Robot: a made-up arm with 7 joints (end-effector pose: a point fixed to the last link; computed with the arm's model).
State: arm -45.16 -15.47 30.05 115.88 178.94 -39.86 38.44
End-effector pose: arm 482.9 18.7 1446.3 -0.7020 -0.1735 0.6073 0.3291
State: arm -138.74 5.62 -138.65 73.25 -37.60 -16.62 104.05
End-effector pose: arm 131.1 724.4 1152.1 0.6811 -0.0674 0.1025 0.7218
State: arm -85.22 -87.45 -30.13 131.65 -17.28 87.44 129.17
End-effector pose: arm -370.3 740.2 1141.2 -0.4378 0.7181 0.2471 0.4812
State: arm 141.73 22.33 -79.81 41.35 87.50 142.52 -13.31
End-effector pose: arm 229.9 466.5 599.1 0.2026 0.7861 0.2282 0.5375
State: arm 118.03 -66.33 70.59 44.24 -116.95 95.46 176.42
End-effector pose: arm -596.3 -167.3 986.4 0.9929 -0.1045 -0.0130 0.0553
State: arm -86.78 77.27 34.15 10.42 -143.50 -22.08 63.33
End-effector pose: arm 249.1 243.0 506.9 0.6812 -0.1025 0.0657 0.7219
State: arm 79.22 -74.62 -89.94 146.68 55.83 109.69 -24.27
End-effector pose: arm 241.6 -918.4 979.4 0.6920 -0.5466 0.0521 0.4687
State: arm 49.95 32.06 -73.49 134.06 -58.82 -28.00 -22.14
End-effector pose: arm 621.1 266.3 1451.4 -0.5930 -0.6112 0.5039 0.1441
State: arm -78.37 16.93 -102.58 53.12 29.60 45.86 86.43
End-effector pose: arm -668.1 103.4 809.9 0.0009 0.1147 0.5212 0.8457
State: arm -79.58 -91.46 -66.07 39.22 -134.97 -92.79 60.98
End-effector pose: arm -425.2 -103.7 1009.8 -0.3825 -0.7590 0.0670 0.5226
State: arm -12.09 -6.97 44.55 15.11 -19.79 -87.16 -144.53
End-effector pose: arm 384.2 228.0 631.4 0.5574 0.5795 -0.5845 0.1092
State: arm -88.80 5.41 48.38 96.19 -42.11 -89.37 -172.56
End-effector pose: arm 487.5 -434.9 1279.8 0.9192 -0.1732 -0.1500 0.3203
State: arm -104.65 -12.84 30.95 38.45 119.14 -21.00 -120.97
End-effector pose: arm 51.8 -568.7 732.2 -0.3604 -0.1543 -0.6642 0.6366
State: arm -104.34 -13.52 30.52 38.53 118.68 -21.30 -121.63
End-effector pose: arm 50.8 -569.6 740.4 -0.3692 -0.1534 -0.6576 0.6386
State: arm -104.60 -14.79 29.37 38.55 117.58 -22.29 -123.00
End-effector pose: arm 36.7 -570.8 755.4 -0.3889 -0.1431 -0.6510 0.6360
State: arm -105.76 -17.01 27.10 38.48 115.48 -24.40 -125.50
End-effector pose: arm 2.4 -570.1 781.7 -0.4243 -0.1166 -0.6444 0.6254
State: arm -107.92 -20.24 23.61 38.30 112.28 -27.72 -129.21
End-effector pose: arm -53.1 -562.1 819.8 -0.4723 -0.0692 -0.6385 0.6037
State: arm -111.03 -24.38 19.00 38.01 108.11 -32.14 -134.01
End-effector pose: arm -125.2 -539.0 867.2 -0.5237 0.0015 -0.6342 0.5688
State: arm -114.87 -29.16 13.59 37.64 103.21 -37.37 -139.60
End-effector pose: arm -204.0 -495.2 918.9 -0.5661 0.0924 -0.6321 0.5210
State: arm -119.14 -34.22 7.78 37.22 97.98 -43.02 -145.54
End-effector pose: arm -277.9 -430.6 968.3 -0.5889 0.1949 -0.6329 0.4634
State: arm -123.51 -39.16 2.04 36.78 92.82 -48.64 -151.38
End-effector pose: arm -337.4 -351.8 1009.4 -0.5879 0.2969 -0.6363 0.4016
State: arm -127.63 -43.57 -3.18 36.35 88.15 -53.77 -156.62
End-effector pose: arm -378.3 -270.5 1038.8 -0.5669 0.3862 -0.6419 0.3426
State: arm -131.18 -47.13 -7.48 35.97 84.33 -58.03 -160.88
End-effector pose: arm -402.1 -198.4 1056.9 -0.5357 0.4553 -0.6482 0.2925
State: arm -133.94 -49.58 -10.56 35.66 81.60 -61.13 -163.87
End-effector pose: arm -413.8 -144.2 1065.7 -0.5051 0.5022 -0.6538 0.2555
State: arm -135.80 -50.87 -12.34 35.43 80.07 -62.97 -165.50
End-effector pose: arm -419.0 -111.2 1068.3 -0.4830 0.5285 -0.6582 0.2329
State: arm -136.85 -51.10 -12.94 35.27 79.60 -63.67 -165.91
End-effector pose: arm -421.7 -97.8 1066.8 -0.4718 0.5389 -0.6611 0.2234
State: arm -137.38 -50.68 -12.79 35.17 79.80 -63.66 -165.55
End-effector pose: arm -423.6 -96.7 1063.5 -0.4684 0.5399 -0.6633 0.2219
